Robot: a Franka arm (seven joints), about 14 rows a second.
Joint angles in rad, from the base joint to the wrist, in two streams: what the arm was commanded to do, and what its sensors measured. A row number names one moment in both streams.
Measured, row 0:
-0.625 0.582 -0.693 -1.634 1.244 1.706 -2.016
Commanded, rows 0 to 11:
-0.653 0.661 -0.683 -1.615 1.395 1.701 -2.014
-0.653 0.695 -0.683 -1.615 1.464 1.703 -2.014
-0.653 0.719 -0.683 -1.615 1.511 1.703 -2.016
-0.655 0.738 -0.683 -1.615 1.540 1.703 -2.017
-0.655 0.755 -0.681 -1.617 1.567 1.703 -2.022
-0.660 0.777 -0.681 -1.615 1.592 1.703 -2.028
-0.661 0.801 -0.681 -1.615 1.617 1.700 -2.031
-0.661 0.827 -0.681 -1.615 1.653 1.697 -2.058
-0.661 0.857 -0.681 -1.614 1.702 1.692 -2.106
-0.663 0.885 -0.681 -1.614 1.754 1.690 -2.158
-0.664 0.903 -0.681 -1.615 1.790 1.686 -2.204
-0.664 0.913 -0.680 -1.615 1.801 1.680 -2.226
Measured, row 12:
-0.646 0.883 -0.689 -1.635 1.756 1.700 -2.165
